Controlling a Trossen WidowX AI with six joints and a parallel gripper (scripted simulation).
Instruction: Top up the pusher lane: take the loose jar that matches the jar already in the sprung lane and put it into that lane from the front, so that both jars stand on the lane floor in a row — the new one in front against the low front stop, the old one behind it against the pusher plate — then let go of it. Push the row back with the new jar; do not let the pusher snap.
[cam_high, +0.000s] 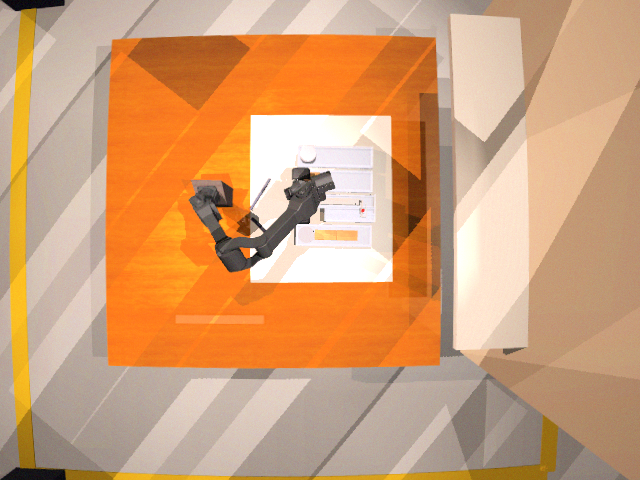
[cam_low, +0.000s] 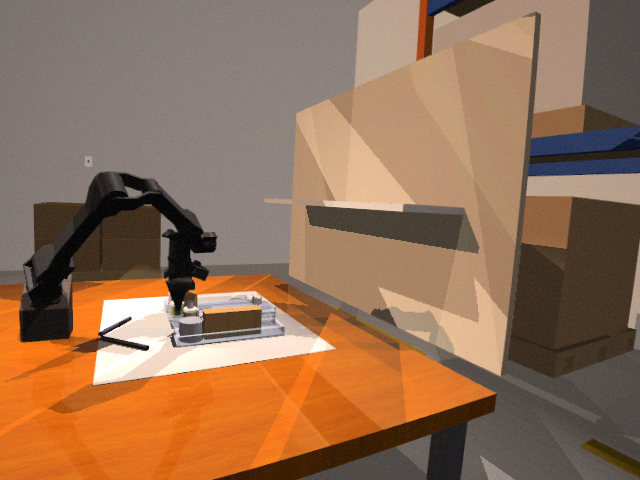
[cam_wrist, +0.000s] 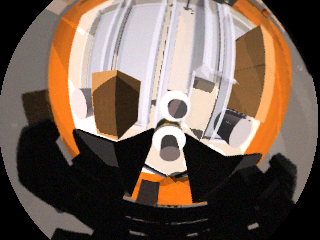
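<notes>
My gripper tip is now 15 cm short of the rack, 3 cm to the left of it and 3 cm above it.
</notes>
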